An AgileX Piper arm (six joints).
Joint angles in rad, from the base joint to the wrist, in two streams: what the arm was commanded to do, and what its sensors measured. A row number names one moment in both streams.
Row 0, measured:
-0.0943 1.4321 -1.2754 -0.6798 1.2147 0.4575
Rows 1 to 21, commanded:
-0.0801 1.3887 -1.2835 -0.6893 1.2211 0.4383
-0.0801 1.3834 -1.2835 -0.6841 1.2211 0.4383
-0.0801 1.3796 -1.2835 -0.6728 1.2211 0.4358
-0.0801 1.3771 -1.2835 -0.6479 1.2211 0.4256
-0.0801 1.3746 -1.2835 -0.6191 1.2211 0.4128
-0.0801 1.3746 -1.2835 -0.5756 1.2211 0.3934
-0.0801 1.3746 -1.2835 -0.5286 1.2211 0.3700
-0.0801 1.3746 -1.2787 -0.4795 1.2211 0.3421
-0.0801 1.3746 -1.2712 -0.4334 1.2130 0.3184
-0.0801 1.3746 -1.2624 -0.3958 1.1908 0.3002
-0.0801 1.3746 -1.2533 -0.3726 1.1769 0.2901
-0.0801 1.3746 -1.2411 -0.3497 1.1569 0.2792
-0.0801 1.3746 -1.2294 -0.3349 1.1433 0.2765
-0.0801 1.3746 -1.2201 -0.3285 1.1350 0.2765
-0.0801 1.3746 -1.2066 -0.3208 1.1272 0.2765
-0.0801 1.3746 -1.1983 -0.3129 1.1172 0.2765
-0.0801 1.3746 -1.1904 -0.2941 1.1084 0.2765
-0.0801 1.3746 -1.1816 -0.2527 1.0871 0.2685
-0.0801 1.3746 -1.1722 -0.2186 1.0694 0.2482
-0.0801 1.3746 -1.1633 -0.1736 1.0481 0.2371
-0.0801 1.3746 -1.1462 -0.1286 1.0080 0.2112
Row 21, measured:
-0.0841 1.3848 -1.1850 -0.2832 1.1141 0.2750
